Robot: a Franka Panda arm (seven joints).
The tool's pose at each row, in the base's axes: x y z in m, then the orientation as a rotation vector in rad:
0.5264, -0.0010, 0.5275, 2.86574, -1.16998, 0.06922
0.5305, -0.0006, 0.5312, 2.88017, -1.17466, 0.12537
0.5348, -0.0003, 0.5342, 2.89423, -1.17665, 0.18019
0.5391, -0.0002, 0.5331, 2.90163, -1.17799, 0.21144
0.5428, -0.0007, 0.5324, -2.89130, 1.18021, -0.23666
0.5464, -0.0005, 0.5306, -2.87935, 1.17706, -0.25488
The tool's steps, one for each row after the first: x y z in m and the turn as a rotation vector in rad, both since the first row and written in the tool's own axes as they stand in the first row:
0.0029, -0.0031, -0.0036, 0.02917, 0.02682, 0.00047
0.0059, -0.0062, -0.0065, 0.05752, 0.05273, -0.00059
0.0088, -0.0093, -0.0053, 0.07354, 0.06739, -0.00092
0.0118, -0.0116, -0.0045, 0.09127, 0.07782, 0.00353
0.0141, -0.0143, -0.0026, 0.10583, 0.08506, 0.00508

